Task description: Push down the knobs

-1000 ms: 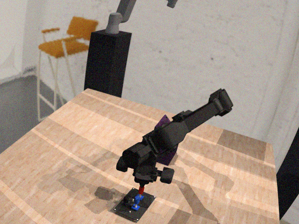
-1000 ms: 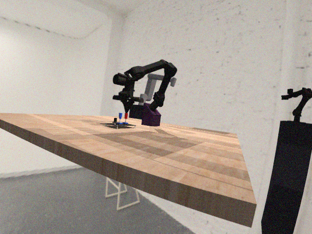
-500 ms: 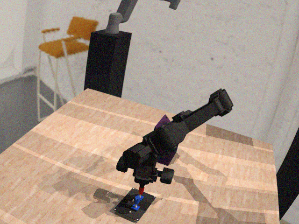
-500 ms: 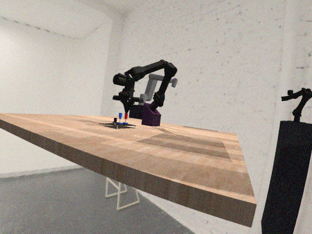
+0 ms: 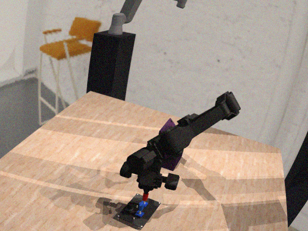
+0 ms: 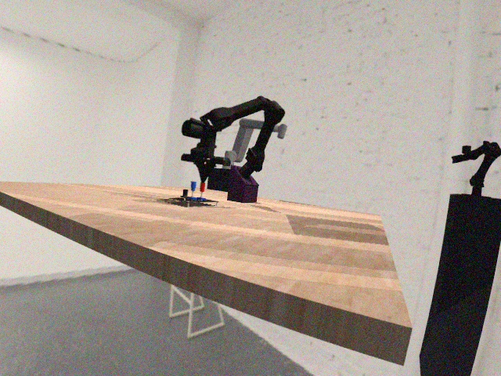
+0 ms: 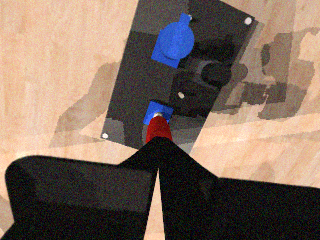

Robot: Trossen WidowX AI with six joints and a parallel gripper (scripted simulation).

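The red knob is 2 cm below my gripper tip. Round my gripper tip: blue knob: 6 cm ahead, 1 cm to the left, 1 cm below.
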